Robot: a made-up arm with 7 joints.
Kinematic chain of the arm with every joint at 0, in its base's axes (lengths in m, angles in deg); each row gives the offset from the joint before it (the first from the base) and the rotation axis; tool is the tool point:
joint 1: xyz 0 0 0.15 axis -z
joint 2: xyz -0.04 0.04 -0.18 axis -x
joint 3: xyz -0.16 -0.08 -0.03 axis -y
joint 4: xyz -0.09 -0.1 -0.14 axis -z
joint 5: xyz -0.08 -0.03 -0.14 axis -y
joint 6: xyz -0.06 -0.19 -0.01 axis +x
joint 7: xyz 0.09 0 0 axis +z
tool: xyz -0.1 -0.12 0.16
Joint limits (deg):
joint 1: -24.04..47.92
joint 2: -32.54..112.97
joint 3: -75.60..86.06
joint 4: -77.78..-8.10
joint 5: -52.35..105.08
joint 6: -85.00..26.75
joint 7: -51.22..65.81
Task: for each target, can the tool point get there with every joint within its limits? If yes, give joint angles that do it. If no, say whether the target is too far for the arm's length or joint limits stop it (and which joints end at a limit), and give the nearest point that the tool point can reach.
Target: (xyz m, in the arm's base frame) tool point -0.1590 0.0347 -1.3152
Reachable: no: too far | nearest point -0.2046 0.0404 -0.7364 | short by 0.581 m
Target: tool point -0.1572 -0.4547 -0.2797
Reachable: yes | joints -18.19 -0.92 26.55 -37.31 29.89 -60.93 6.72
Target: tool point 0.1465 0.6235 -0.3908
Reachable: no: joint limits stop it (at a limit: joint 1, joint 2, joint 4, joint 5, joint 7) | nearest point -0.1048 0.3085 -0.3918 | short by 0.403 m
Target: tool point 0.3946 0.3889 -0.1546
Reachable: no: joint limits stop it (at a limit: joint 2, joint 3, joint 4, joint 5, joint 7) | nearest point 0.2735 0.2695 0.0583 | short by 0.272 m
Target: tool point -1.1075 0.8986 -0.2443
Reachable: no: too far | nearest point -0.6743 0.3426 -0.2693 | short by 0.705 m
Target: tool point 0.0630 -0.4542 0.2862
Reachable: yes | joints -17.97 59.73 20.34 -69.03 46.04 -6.81 -37.71
